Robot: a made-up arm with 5 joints. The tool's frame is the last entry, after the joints. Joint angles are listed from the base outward. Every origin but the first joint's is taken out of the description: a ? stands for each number. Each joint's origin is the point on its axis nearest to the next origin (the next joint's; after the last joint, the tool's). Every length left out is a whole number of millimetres.
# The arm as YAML. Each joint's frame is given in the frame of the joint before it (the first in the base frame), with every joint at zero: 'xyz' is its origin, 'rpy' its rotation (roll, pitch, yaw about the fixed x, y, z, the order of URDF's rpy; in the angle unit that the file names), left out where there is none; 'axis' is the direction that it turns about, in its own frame. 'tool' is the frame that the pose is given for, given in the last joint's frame.
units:
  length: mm
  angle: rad
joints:
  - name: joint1
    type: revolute
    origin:
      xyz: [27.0, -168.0, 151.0]
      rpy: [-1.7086, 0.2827, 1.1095]
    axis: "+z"
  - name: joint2
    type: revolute
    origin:
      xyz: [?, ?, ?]
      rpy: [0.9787, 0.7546, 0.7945]
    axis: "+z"
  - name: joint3
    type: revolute
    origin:
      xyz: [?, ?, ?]
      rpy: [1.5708, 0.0, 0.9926]
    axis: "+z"
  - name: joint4
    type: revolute
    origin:
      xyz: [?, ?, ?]
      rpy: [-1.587, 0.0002, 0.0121]
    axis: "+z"
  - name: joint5
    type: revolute
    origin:
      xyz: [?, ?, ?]
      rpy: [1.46, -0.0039, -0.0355]
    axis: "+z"
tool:
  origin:
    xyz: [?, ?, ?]
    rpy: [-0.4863, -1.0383, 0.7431]
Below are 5 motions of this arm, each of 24 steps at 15 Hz.
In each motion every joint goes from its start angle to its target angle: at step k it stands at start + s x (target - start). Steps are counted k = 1, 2, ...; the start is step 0. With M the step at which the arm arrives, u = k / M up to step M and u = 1 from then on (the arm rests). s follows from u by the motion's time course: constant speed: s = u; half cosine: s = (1 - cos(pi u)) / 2; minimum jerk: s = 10 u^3 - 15 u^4 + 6 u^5.
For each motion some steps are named. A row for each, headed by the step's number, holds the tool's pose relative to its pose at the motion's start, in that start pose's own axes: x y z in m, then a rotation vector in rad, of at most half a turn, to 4 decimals.
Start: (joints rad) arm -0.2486 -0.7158 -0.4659 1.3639 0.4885
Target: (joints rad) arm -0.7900 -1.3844 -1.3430 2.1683 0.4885
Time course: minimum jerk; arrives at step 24
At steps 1, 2, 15, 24:
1: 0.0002 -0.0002 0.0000 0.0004 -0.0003 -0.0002
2: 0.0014 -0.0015 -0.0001 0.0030 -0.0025 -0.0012
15: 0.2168 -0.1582 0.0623 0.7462 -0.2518 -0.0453
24: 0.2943 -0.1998 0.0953 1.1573 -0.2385 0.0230

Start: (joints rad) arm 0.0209 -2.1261 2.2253 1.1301 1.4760
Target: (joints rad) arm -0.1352 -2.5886 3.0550 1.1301 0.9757
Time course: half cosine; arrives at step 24
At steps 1, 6, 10, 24:
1: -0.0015 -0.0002 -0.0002 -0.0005 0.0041 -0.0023
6: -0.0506 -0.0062 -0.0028 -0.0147 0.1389 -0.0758
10: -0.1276 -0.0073 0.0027 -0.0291 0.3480 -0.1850
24: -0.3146 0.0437 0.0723 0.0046 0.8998 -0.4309

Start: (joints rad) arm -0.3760 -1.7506 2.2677 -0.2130 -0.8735
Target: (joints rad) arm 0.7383 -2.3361 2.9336 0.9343 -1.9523
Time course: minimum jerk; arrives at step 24
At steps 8, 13, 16, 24:
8: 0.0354 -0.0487 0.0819 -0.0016 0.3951 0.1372
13: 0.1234 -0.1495 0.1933 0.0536 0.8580 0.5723
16: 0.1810 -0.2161 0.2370 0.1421 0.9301 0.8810
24: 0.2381 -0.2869 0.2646 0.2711 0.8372 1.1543

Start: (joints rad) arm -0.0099 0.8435 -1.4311 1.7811 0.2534
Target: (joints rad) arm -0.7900 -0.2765 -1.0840 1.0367 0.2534
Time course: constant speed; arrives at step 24
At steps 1, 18, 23, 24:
1: 0.0062 0.0007 -0.0088 -0.0044 -0.0467 0.0778
18: 0.1345 0.0233 -0.1467 0.1151 -0.8753 1.3798
23: 0.1785 0.0461 -0.1831 0.2708 -1.1067 1.7405
24: 0.1868 0.0522 -0.1902 0.3119 -1.1503 1.8098

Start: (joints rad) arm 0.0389 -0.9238 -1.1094 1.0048 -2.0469
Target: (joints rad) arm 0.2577 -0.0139 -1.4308 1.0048 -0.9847
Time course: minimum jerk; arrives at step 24
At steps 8, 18, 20, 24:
8: 0.0204 -0.0304 -0.0200 -0.0404 -0.0377 0.0796
18: 0.0833 -0.1481 -0.0311 -0.1610 -0.0205 0.3122
20: 0.0893 -0.1600 -0.0276 -0.1710 -0.0105 0.3307
24: 0.0924 -0.1661 -0.0255 -0.1760 -0.0049 0.3399

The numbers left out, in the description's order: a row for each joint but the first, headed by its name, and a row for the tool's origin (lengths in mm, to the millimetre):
joint2: 52.0 -3.0 0.0
joint3: -434.0 -167.0 0.0
joint4: -38.0 225.0 0.0
joint5: -93.0 -14.0 0.0
tool: -24.0 37.0 0.0

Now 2 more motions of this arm.
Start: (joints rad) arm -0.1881 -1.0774 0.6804 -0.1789 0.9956
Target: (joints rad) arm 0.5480 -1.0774 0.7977 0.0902 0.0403
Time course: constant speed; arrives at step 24
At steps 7, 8, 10, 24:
7: 0.0548 -0.0213 -0.0118 -0.1422 0.2389 -0.3071
8: 0.0621 -0.0254 -0.0144 -0.1630 0.2771 -0.3478
10: 0.0760 -0.0343 -0.0203 -0.2050 0.3565 -0.4267
24: 0.1424 -0.1161 -0.0801 -0.4956 1.0154 -0.8633

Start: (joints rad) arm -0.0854 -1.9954 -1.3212 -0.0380 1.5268
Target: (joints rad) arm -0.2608 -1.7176 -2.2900 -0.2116 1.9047
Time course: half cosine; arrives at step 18
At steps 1, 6, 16, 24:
1: 0.0004 -0.0014 -0.0004 -0.0029 0.0024 -0.0033
6: 0.0064 -0.0469 -0.0074 -0.0917 0.0888 -0.1087
16: -0.0467 -0.1642 0.0303 -0.2949 0.4231 -0.4148
24: -0.0504 -0.1678 0.0339 -0.3013 0.4390 -0.4277

